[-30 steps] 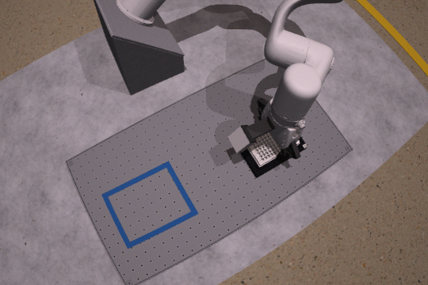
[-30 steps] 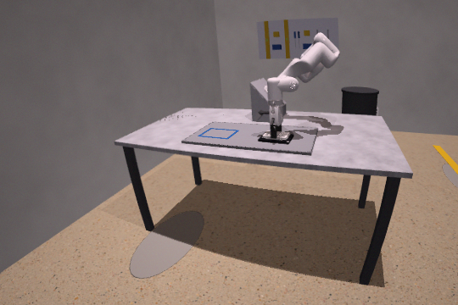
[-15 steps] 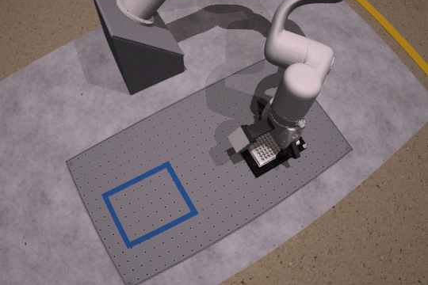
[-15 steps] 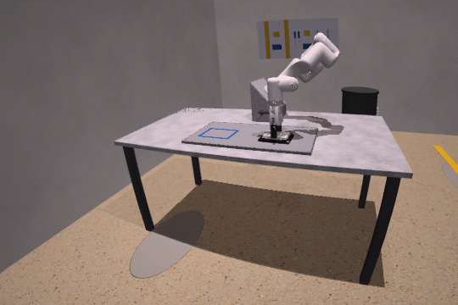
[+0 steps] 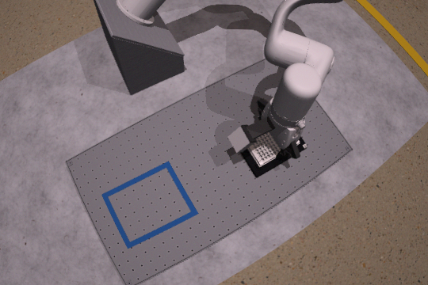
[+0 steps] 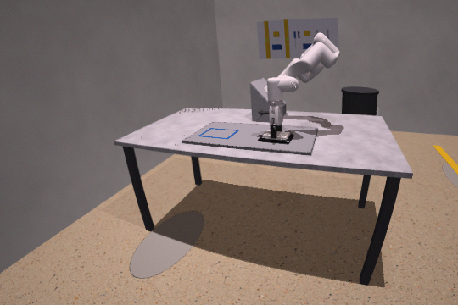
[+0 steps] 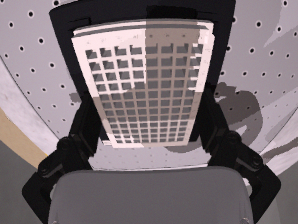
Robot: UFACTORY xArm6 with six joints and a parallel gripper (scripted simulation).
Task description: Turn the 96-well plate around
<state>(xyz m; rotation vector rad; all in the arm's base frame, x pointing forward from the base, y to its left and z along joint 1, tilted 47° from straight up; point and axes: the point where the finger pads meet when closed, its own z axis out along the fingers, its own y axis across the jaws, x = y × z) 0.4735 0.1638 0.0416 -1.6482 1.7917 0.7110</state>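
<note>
Right now the black plate nest N1 is 2 cm below my hand. The rest, counted from my hand: white A1 mark (7 cm to the left, 6 cm ahead, 2 cm below); then white 96-well plate (1 cm below).
</note>
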